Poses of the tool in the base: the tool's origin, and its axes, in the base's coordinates. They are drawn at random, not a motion.
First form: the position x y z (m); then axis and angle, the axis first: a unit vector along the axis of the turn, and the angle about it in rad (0 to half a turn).
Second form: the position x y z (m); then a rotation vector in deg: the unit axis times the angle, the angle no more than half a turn. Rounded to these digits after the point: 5 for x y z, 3 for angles.
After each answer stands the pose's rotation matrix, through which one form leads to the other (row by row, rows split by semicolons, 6 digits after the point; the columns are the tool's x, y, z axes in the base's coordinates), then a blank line. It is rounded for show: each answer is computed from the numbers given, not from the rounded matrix.
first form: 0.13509 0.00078 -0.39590 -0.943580 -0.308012 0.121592 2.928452
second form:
0.13509 0.00078 -0.39590 -158.321 -51.681 20.402
0.783169 0.548971 -0.292021; 0.600412 -0.789775 0.125540; -0.161714 -0.273652 -0.948137

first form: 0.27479 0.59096 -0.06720 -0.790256 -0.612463 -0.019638 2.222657
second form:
0.27479 0.59096 -0.06720 -100.638 -77.996 -2.501
0.396703 0.793241 -0.461947; 0.762019 -0.003989 0.647543; 0.511815 -0.608894 -0.606047

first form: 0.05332 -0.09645 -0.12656 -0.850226 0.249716 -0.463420 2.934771
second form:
0.05332 -0.09645 -0.12656 -142.965 41.990 -77.924
0.451674 -0.324942 0.830905; -0.515269 -0.855301 -0.054386; 0.728347 -0.403575 -0.553749

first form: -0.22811 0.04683 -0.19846 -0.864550 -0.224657 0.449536 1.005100
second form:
-0.22811 0.04683 -0.19846 -49.788 -12.938 25.888
0.882816 -0.289385 -0.369989; 0.469626 0.559422 0.683007; 0.009329 -0.776726 0.629769

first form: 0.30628 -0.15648 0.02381 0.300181 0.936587 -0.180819 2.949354
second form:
0.30628 -0.15648 0.02381 50.726 158.270 -30.556
-0.803021 0.591659 0.071384; 0.522566 0.756654 -0.392938; -0.286498 -0.278234 -0.916790

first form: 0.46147 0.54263 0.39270 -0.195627 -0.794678 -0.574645 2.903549
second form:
0.46147 0.54263 0.39270 -32.545 -132.204 -95.599
-0.896340 0.442040 0.034276; 0.171035 0.273417 0.946568; 0.409049 0.854309 -0.320679

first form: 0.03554 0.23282 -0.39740 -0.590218 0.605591 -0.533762 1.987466
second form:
0.03554 0.23282 -0.39740 -67.210 68.961 -60.781
0.084626 -0.013995 0.996314; -0.990184 0.110450 0.085657; -0.111241 -0.993783 -0.004511

